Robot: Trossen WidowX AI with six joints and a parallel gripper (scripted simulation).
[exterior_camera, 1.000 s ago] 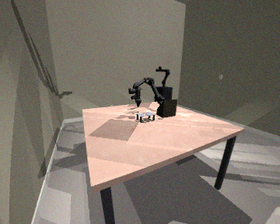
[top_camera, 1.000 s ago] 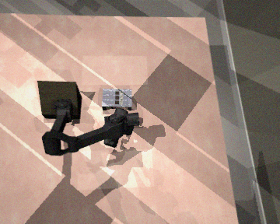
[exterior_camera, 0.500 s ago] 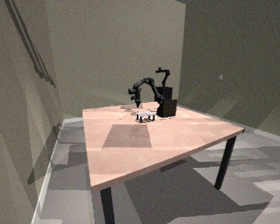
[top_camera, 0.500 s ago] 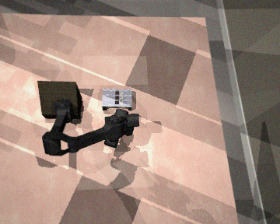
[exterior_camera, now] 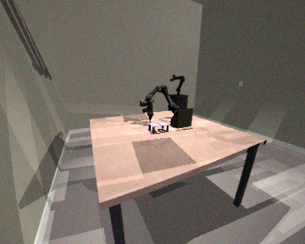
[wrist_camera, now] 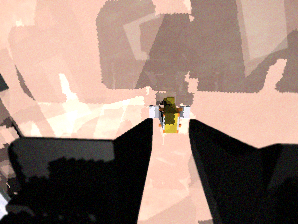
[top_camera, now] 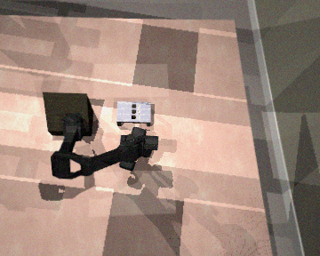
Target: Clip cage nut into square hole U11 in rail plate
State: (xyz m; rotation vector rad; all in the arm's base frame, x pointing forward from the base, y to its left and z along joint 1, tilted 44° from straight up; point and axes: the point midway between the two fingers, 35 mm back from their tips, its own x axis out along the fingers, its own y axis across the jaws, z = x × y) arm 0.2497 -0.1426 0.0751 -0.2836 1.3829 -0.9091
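Right now my gripper tip is 20 mm above the cage nut. Round my gripper tip: label strip 200 mm to the left, 40 mm ahead, 20 mm above.
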